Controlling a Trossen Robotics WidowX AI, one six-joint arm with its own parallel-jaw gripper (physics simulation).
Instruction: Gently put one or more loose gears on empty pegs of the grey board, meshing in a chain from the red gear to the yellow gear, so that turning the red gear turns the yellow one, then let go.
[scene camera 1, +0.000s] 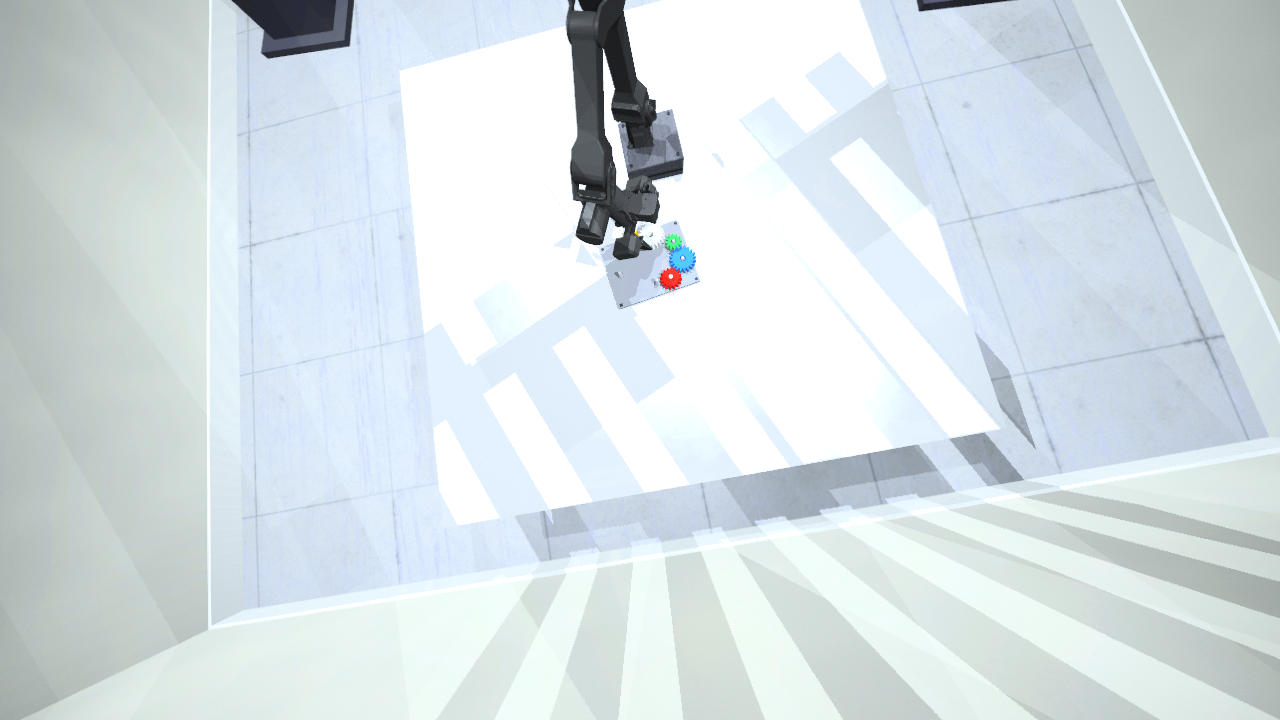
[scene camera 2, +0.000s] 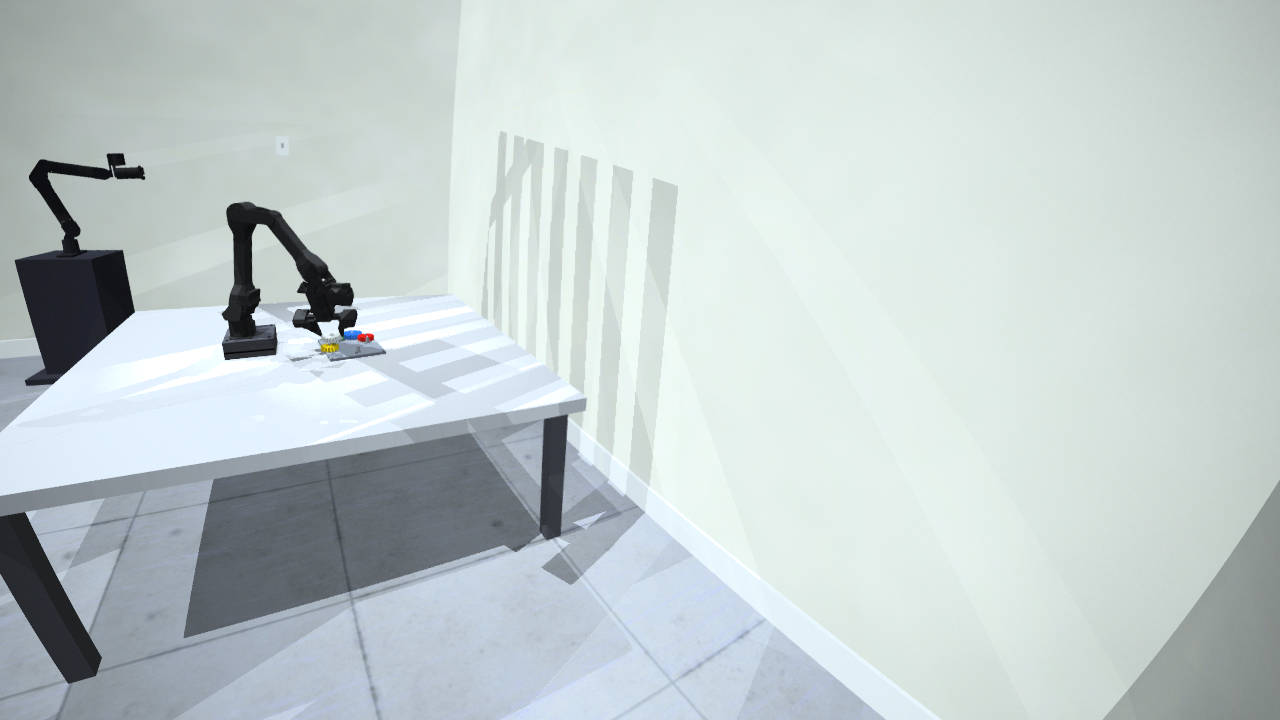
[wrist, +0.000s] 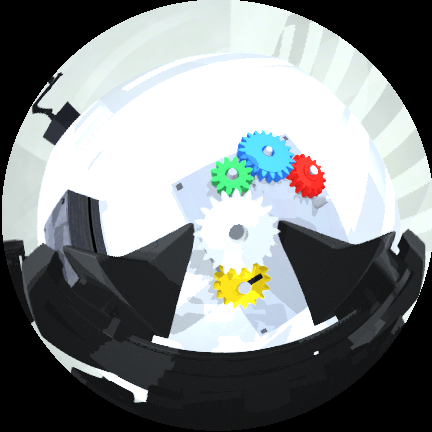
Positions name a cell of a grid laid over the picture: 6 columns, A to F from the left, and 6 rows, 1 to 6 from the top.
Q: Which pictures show my gripper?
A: Scene camera 1, scene camera 2 and the wrist view: all of them.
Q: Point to my gripper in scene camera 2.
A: B3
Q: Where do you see my gripper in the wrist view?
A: D4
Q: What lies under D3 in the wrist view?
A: A blue gear.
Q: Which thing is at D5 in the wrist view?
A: A grey board.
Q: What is my gripper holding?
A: A white gear.
